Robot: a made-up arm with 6 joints. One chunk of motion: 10 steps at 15 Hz.
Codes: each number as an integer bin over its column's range. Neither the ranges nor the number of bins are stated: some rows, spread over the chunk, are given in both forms.
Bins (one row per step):
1: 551 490 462 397 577 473
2: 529 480 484 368 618 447
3: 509 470 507 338 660 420
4: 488 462 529 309 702 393
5: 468 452 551 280 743 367
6: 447 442 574 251 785 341
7: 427 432 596 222 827 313
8: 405 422 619 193 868 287
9: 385 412 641 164 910 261
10: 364 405 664 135 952 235
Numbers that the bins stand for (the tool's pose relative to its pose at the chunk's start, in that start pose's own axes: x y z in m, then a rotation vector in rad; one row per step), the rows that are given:
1: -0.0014 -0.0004 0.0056 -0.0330 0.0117 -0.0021
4: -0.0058 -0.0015 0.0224 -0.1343 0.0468 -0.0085
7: -0.0101 -0.0027 0.0391 -0.2344 0.0818 -0.0149
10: -0.0145 -0.0038 0.0562 -0.3346 0.1168 -0.0212
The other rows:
2: -0.0029 -0.0008 0.0111 -0.0664 0.0232 -0.0042
3: -0.0043 -0.0012 0.0169 -0.1009 0.0350 -0.0064
5: -0.0072 -0.0019 0.0279 -0.1677 0.0582 -0.0106
6: -0.0087 -0.0023 0.0336 -0.2011 0.0700 -0.0127
8: -0.0116 -0.0031 0.0449 -0.2678 0.0933 -0.0170
9: -0.0130 -0.0035 0.0504 -0.3012 0.1051 -0.0191

